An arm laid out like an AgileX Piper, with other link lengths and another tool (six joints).
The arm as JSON. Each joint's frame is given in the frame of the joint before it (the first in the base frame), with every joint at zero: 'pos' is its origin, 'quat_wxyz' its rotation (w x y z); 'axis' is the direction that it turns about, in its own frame. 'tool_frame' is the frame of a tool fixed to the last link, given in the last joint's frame.
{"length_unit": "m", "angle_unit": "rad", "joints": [
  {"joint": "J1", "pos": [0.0, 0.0, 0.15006], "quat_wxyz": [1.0, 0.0, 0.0, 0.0], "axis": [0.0, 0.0, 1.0]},
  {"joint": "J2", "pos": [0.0, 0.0, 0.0], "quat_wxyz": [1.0, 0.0, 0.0, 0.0], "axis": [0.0, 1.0, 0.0]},
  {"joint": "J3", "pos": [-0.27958, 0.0, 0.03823], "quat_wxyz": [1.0, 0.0, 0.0, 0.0], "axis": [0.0, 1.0, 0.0]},
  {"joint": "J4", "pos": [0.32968, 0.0, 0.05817], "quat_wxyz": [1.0, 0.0, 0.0, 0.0], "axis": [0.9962, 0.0, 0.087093]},
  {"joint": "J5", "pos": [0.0, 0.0, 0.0], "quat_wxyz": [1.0, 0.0, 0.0, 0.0], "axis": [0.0, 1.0, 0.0]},
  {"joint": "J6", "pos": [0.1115, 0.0, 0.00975], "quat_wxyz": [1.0, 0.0, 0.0, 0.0], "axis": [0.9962, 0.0, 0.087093]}
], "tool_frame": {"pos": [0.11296, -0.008, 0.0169], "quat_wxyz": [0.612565, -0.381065, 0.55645, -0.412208]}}
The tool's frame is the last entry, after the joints.
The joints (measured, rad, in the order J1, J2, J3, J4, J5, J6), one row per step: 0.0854 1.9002 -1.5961 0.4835 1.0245 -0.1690; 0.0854 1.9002 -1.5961 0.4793 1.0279 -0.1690; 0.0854 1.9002 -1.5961 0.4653 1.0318 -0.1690; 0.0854 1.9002 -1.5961 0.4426 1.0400 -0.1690; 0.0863 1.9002 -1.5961 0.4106 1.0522 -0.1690; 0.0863 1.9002 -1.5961 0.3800 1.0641 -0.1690; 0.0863 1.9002 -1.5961 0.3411 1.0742 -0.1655; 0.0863 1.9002 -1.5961 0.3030 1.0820 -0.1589; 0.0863 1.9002 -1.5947 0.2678 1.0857 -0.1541; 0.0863 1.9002 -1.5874 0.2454 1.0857 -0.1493; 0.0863 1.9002 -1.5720 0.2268 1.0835 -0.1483; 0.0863 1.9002 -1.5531 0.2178 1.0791 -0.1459; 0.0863 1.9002 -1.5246 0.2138 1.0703 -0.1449; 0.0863 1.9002 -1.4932 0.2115 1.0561 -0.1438; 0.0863 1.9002 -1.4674 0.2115 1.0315 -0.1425; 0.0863 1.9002 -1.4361 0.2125 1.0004 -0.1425; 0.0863 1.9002 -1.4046 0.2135 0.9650 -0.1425; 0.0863 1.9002 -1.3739 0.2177 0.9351 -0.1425
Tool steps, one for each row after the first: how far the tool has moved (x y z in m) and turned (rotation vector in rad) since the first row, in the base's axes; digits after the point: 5 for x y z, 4 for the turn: -0.00073 -0.00059 -0.00056 -0.0040 0.0027 0.0024; -0.00160 -0.00285 -0.00192 -0.0175 0.0050 0.0072; -0.00339 -0.00653 -0.00418 -0.0395 0.0105 0.0156; -0.00612 -0.01135 -0.00726 -0.0705 0.0190 0.0283; -0.00865 -0.01657 -0.01007 -0.1002 0.0275 0.0394; -0.01075 -0.02355 -0.01309 -0.1372 0.0352 0.0479; -0.01232 -0.03061 -0.01568 -0.1726 0.0419 0.0523; -0.01329 -0.03731 -0.01816 -0.2058 0.0457 0.0560; -0.01503 -0.04180 -0.02204 -0.2268 0.0528 0.0567; -0.01843 -0.04575 -0.02872 -0.2456 0.0649 0.0604; -0.02248 -0.04796 -0.03621 -0.2548 0.0795 0.0608; -0.02842 -0.04947 -0.04690 -0.2600 0.0995 0.0615; -0.03432 -0.05078 -0.05823 -0.2637 0.1174 0.0603; -0.03658 -0.05161 -0.06676 -0.2649 0.1201 0.0544; -0.03933 -0.05249 -0.07694 -0.2659 0.1217 0.0480; -0.04151 -0.05349 -0.08690 -0.2672 0.1195 0.0402; -0.04497 -0.05393 -0.09664 -0.2657 0.1221 0.0330
